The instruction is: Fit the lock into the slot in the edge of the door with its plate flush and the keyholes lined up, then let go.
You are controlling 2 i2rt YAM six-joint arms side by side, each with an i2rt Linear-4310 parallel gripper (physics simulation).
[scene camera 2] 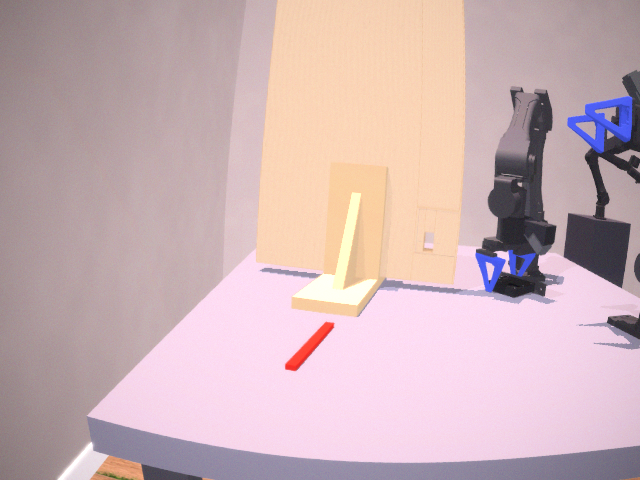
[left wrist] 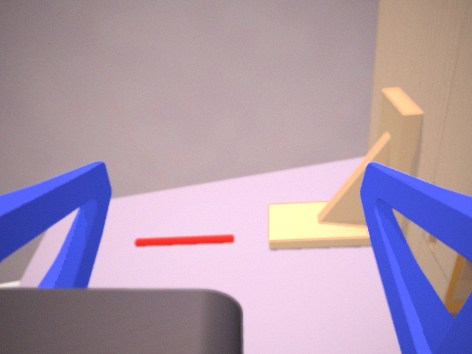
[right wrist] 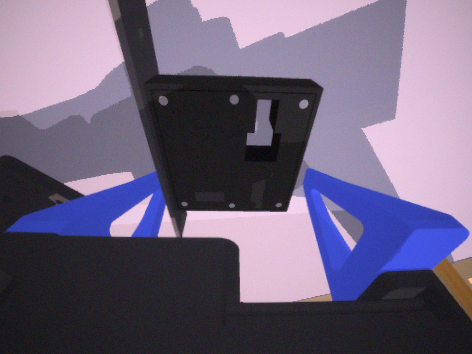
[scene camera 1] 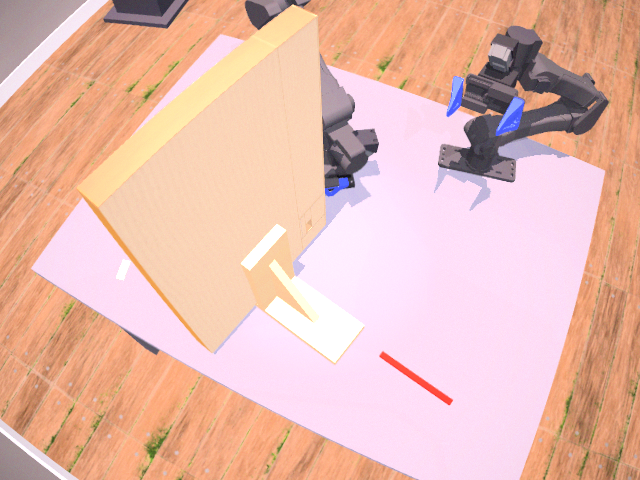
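Pixels of known places: left gripper, between the fingertips: (scene camera 2: 575, 115) (left wrist: 235, 177) (scene camera 1: 471, 123); right gripper, between the fingertips: (scene camera 2: 501, 287) (right wrist: 236, 176) (scene camera 1: 326, 178); left arm's base, origin of its link: (scene camera 1: 477, 164); right arm's base, origin of its link: (scene camera 2: 525, 272).
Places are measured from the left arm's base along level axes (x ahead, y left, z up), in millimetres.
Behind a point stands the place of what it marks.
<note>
The black lock (scene camera 2: 514, 285) {x 127, y -321, z 16 mm} (right wrist: 210, 150) {x 113, y -335, z 20 mm} is low by the table on the right of the door in scene camera 2, with its broad face up; the right wrist view shows its keyhole and long plate. It is outside the door (scene camera 1: 206, 155) {x 480, y -418, z 518 mm} (scene camera 2: 351, 103) {x 464, y -412, z 332 mm} (left wrist: 440, 60) {x 377, y -373, z 288 mm}, which stands upright with a keyhole near its lower right corner. My right gripper (scene camera 2: 504, 282) {x 138, y -357, z 3 mm} (right wrist: 236, 176) {x 138, y -357, z 3 mm} is open, its fingertips around the near end of the lock without gripping it; the door partly hides it in scene camera 1. My left gripper (scene camera 1: 474, 124) {x 182, y -73, z 337 mm} (scene camera 2: 577, 114) {x 182, y -73, z 337 mm} (left wrist: 235, 177) {x 182, y -73, z 337 mm} is open and empty, raised far from the lock.
A wooden support (scene camera 1: 336, 343) {x 532, y -238, z 18 mm} (scene camera 2: 325, 305) {x 524, y -211, z 12 mm} (left wrist: 295, 220) {x 507, y -254, z 18 mm} stands against the door's front face. A red bar (scene camera 1: 416, 378) {x 564, y -65, z 6 mm} (scene camera 2: 310, 346) {x 568, y -48, z 6 mm} (left wrist: 185, 241) {x 558, y -68, z 6 mm} lies in front of the support. A small white strip (scene camera 1: 123, 269) {x 483, y -755, z 2 mm} lies behind the door.
</note>
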